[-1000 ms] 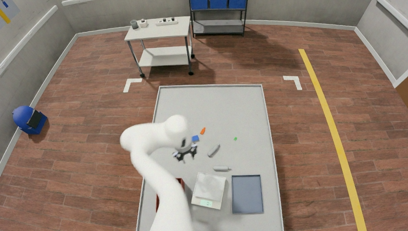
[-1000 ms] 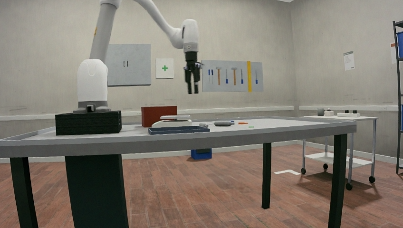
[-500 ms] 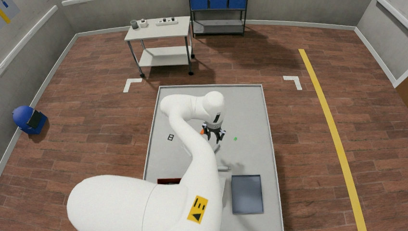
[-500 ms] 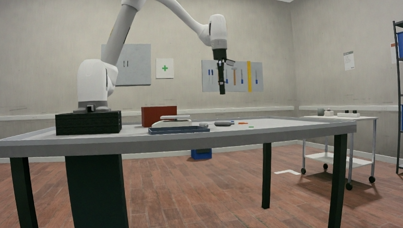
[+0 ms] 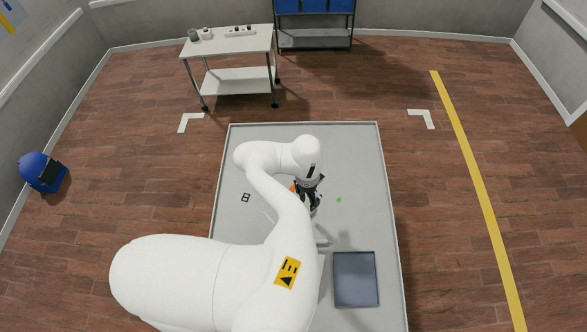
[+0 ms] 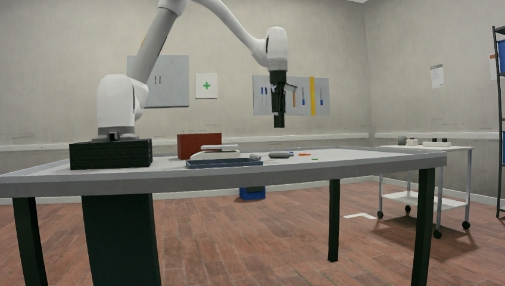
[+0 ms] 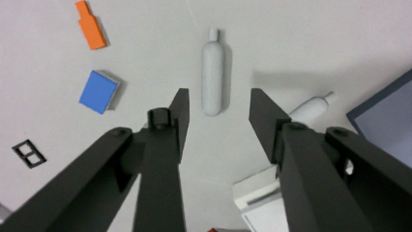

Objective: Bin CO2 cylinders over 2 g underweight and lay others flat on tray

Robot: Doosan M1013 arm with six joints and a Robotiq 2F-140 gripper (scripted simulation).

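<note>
Right now my hand is 26 cm past the scale platform, 11 cm above it and 3 cm to the right of it. From my hand the other things lie so: grey CO2 cylinder 16 cm below, 13 cm behind, 7 cm to the right; blue block 15 cm below, 13 cm to the left, 9 cm ahead; orange piece 16 cm below, 16 cm ahead, 7 cm to the left.
</note>
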